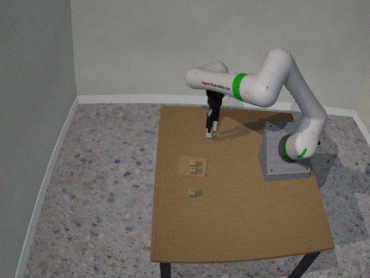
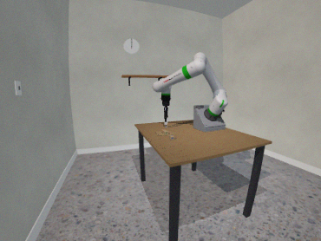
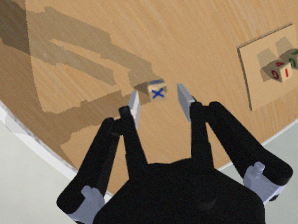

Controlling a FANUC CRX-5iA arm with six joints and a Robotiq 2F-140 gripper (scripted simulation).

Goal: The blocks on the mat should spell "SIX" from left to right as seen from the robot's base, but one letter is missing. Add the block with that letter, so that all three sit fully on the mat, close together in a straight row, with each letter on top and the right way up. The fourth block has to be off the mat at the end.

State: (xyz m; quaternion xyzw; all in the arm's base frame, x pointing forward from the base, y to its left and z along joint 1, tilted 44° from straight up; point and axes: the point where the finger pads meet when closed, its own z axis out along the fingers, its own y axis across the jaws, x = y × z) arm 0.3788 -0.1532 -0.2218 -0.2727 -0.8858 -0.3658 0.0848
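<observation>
My hand is 21 cm to the right of the mat, 13 cm short of it and 7 cm above it.
</observation>
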